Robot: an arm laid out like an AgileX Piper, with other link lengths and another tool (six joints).
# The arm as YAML. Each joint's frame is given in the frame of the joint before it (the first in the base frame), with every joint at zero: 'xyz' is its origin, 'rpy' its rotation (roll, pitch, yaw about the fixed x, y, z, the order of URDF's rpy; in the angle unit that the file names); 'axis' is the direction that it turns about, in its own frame. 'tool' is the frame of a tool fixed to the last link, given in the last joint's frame.
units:
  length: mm
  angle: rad
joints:
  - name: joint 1
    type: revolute
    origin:
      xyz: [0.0, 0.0, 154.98]
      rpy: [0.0, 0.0, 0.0]
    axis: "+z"
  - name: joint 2
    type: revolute
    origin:
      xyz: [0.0, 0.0, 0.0]
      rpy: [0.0, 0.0, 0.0]
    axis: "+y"
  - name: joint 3
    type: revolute
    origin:
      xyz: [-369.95, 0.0, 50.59]
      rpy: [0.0, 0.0, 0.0]
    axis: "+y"
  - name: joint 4
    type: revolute
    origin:
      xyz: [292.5, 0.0, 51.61]
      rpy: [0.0, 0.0, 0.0]
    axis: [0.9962, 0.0, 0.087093]
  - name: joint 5
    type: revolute
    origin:
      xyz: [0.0, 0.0, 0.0]
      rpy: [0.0, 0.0, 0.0]
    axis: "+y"
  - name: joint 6
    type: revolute
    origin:
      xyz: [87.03, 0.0, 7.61]
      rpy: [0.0, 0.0, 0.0]
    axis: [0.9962, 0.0, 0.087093]
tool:
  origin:
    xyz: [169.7, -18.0, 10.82]
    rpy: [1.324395, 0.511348, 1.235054]
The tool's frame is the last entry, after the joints.
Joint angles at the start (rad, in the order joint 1, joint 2, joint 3, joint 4, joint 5, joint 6):
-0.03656, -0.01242, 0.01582, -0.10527, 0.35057, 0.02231
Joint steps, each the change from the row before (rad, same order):
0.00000, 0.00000, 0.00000, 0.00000, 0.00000, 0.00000
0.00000, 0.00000, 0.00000, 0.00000, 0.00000, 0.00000
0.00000, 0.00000, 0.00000, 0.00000, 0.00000, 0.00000
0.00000, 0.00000, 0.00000, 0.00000, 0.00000, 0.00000
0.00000, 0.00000, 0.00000, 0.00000, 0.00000, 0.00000
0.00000, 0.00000, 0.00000, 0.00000, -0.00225, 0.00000
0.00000, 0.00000, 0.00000, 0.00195, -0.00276, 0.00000
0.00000, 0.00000, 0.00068, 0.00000, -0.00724, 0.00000
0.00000, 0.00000, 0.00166, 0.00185, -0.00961, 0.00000
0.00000, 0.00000, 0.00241, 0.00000, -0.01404, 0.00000
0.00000, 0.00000, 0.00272, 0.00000, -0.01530, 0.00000
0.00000, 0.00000, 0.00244, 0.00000, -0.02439, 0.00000
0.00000, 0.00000, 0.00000, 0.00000, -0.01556, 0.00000
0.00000, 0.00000, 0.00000, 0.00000, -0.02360, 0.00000
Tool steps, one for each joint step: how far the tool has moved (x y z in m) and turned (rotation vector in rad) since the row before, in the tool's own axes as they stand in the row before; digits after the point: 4 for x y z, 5 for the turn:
0.0000, 0.0000, 0.0000, 0.00000, 0.00000, 0.00000
0.0000, 0.0000, 0.0000, 0.00000, 0.00000, 0.00000
0.0000, 0.0000, 0.0000, 0.00000, 0.00000, 0.00000
0.0000, 0.0000, 0.0000, 0.00000, 0.00000, 0.00000
0.0000, 0.0000, 0.0000, 0.00000, 0.00000, 0.00000
-0.0003, 0.0005, 0.0001, -0.00188, -0.00115, 0.00047
-0.0002, 0.0007, 0.0001, -0.00218, -0.00084, 0.00244
-0.0007, 0.0013, 0.0003, -0.00552, -0.00329, 0.00136
-0.0005, 0.0015, 0.0004, -0.00661, -0.00339, 0.00341
-0.0010, 0.0021, 0.0006, -0.00985, -0.00573, 0.00239
-0.0010, 0.0022, 0.0006, -0.01066, -0.00619, 0.00259
-0.0023, 0.0044, 0.0009, -0.01846, -0.01098, 0.00457
-0.0020, 0.0034, 0.0005, -0.01299, -0.00793, 0.00326
-0.0030, 0.0052, 0.0008, -0.01970, -0.01202, 0.00495

